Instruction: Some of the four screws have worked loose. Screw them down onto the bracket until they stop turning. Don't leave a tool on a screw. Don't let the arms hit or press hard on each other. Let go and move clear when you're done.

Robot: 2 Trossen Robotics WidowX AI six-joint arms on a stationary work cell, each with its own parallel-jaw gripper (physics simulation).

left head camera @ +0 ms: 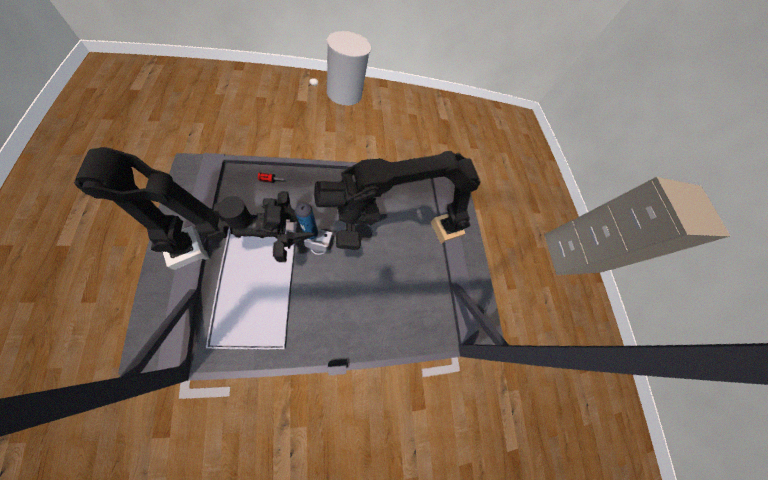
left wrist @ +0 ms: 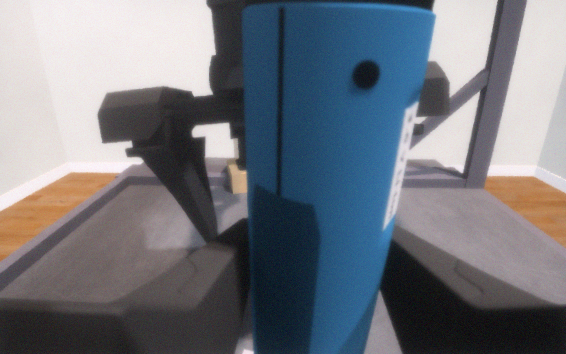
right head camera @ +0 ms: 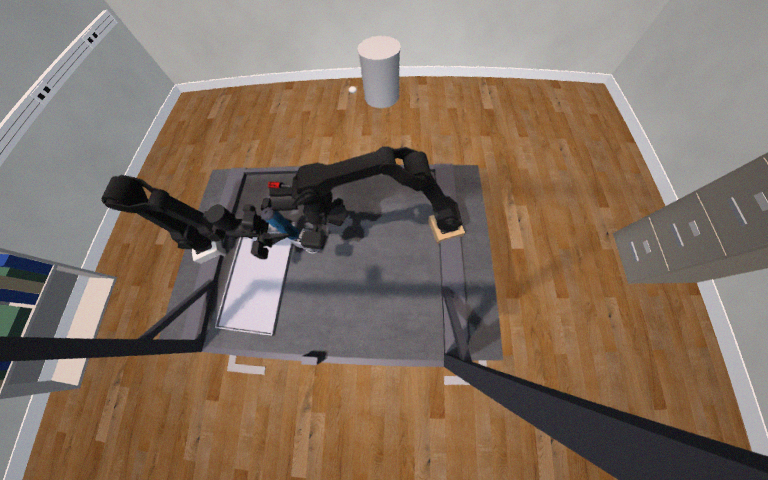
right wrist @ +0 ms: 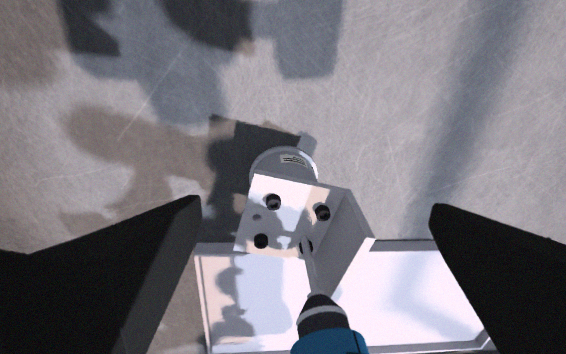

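Where they show: left gripper, fingertip midpoint: (left head camera: 314, 226) (left wrist: 312, 230) (right head camera: 290, 228); right gripper, fingertip midpoint: (left head camera: 341, 231) (right head camera: 320, 231) (right wrist: 316, 210); left arm's base, origin of the base link: (left head camera: 179, 245) (right head camera: 203, 244); right arm's base, origin of the base link: (left head camera: 450, 225) (right head camera: 446, 224).
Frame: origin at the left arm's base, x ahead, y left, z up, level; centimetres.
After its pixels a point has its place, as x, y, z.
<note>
A blue powered screwdriver (left head camera: 305, 219) @(34.9, -18.8, 22.4) (right head camera: 282, 225) @(36.6, -18.6, 18.3) (left wrist: 320, 150) @(34.2, -15.7, 17.5) (right wrist: 330, 342) @(38.3, -17.6, 9.4) is in my left gripper (left head camera: 299, 229) (right head camera: 279, 230) @(37.5, -17.6, 13.4) (left wrist: 312, 230) @(37.5, -17.6, 13.4), shut around its body. In the right wrist view its bit reaches the lower right screw (right wrist: 305, 246) @(37.2, -17.0, 1.9) of the pale bracket (right wrist: 292, 220) @(39.0, -16.9, 0.9) (left head camera: 321, 241) @(39.2, -17.8, 0.8). The upper left screw (right wrist: 273, 202) @(41.3, -16.5, 1.1), upper right screw (right wrist: 322, 213) @(38.9, -19.1, 1.3) and lower left screw (right wrist: 260, 241) @(38.6, -14.1, 1.2) sit dark in their holes; I cannot tell how deep. My right gripper (left head camera: 357, 225) (right head camera: 323, 225) @(44.8, -19.7, 8.0) (right wrist: 316, 210) @(44.8, -19.7, 8.0) is open and empty above the bracket, close to the left gripper.
A red screwdriver (left head camera: 265, 177) @(32.1, 15.4, -3.2) (right head camera: 274, 185) @(32.2, 15.3, -3.3) lies at the back left of the table. A white tray (left head camera: 254, 311) @(11.8, -27.5, -5.4) (right head camera: 252, 294) @(11.8, -25.0, -5.4) (right wrist: 415, 295) @(14.2, -24.4, -5.4) lies left of the bracket in the head views. A round grey part (right wrist: 285, 162) @(41.4, -17.9, -3.2) adjoins the bracket. The arms are near each other above it.
</note>
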